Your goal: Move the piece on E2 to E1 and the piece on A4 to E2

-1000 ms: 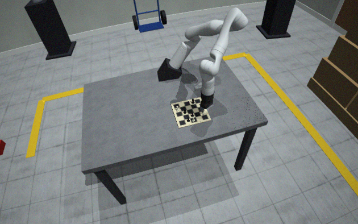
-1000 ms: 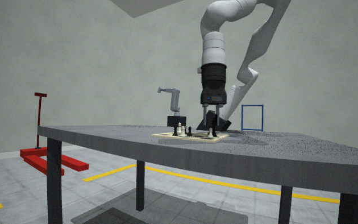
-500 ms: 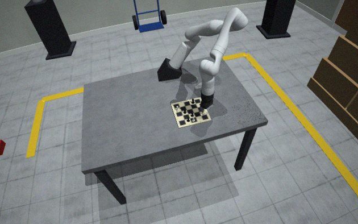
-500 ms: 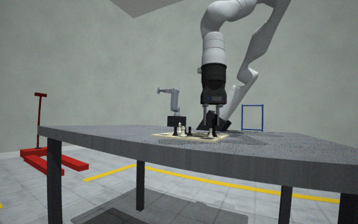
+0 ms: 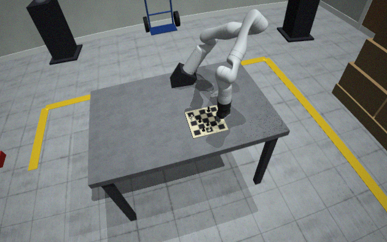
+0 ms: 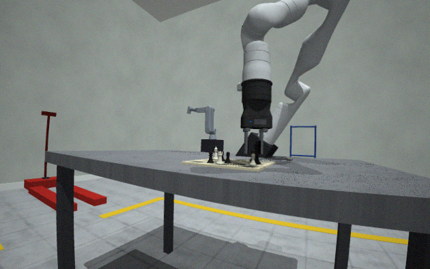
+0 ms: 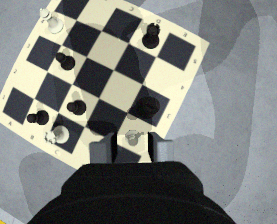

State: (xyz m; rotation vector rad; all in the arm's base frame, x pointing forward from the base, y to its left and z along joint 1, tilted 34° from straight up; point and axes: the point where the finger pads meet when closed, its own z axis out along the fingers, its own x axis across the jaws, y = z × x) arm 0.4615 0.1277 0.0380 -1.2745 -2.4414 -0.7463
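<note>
The white pawn lies 30 mm below my hand. Also, from my hand: tall black piece (40 mm behind, 20 mm below, 10 mm to the right); then chessboard (80 mm to the right, 50 mm below, 30 mm behind).
</note>
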